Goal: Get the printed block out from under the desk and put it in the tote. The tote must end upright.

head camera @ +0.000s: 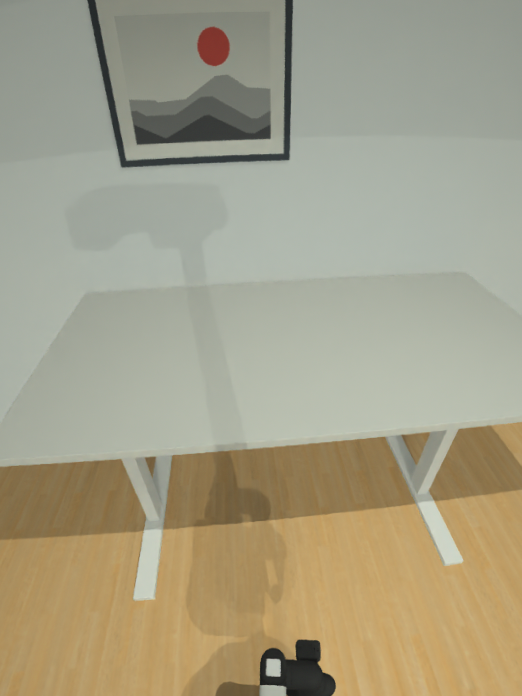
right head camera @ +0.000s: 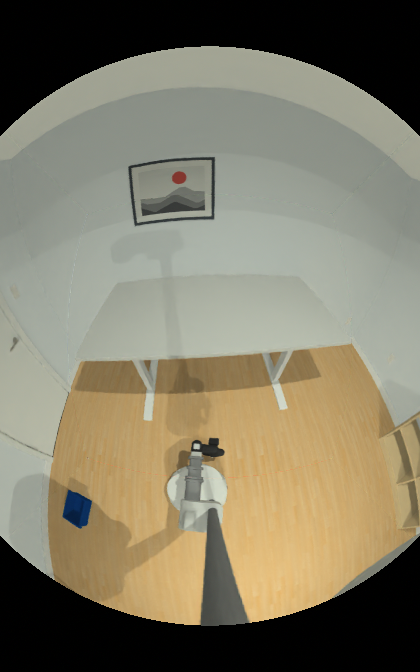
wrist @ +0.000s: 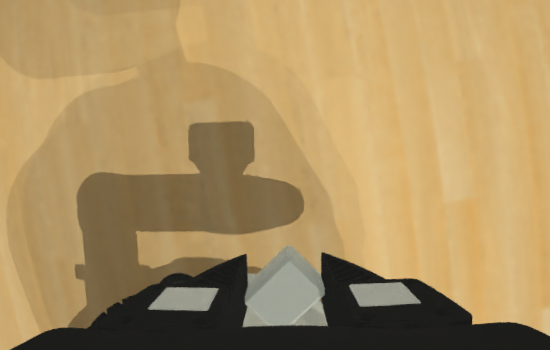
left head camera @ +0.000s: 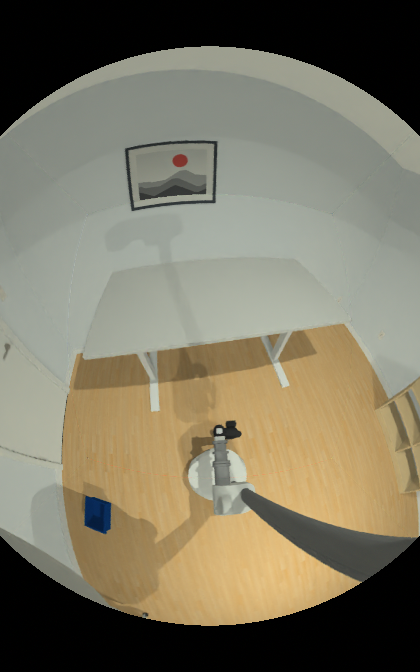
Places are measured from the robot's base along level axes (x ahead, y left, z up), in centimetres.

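Pixels of known places: gripper, fingertip midpoint: [wrist: 284, 277].
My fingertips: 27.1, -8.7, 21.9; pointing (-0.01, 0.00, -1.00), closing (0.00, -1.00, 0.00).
Observation:
Behind a point stands the place of what it marks, as x, y, z.
The light grey printed block [wrist: 284, 292] {26.9, -8.7, 23.6} is held between the two black fingers of my gripper [wrist: 284, 277] {27.1, -8.7, 22.0} in the wrist view, turned so that a corner points up. The gripper is shut on it, above the wooden floor. In the head views the wrist and gripper body show in front of the desk [head camera: 292, 359] {86.4, -3.8, 92.2} [left head camera: 210, 305] [right head camera: 210, 315], outside its front edge; the block does not show there. The blue tote [left head camera: 97, 514] [right head camera: 77, 509] stands upright on the floor at the lower left, behind and to the left of the robot's base.
The desk's white feet [head camera: 148, 562] [head camera: 438, 528] reach forward on the floor. A wooden shelf unit [left head camera: 413, 446] [right head camera: 410, 481] stands at the right wall. A door [left head camera: 30, 405] is at the left. The robot's white base [left head camera: 202, 475] [right head camera: 177, 487] is between the tote and the shelf unit.

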